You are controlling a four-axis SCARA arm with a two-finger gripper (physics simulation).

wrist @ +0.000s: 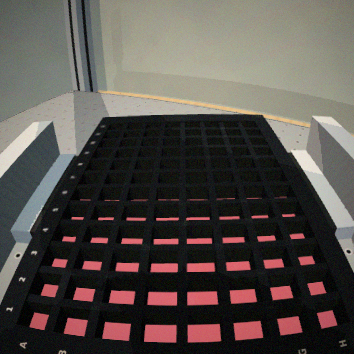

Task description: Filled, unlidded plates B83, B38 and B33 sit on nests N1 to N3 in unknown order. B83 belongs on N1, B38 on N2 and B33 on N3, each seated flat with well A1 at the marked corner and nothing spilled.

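Note:
A black multi-well plate fills the middle and lower part of the wrist view. Pink liquid shows in the nearer wells; the far wells look dark, and their contents are hidden by the angle. Row numbers run up its left edge and column letters along its near edge, with the A and 1 marks at the lower left. No plate name can be read. My gripper is shut on the plate, one pale finger against each long side. No nest shows around the plate, and its underside is hidden.
The pale, dotted deck shows beyond the plate. A thin yellow-orange strip runs along the deck's far edge, at the foot of a pale greenish wall. An upright post with dark lines stands at the back left.

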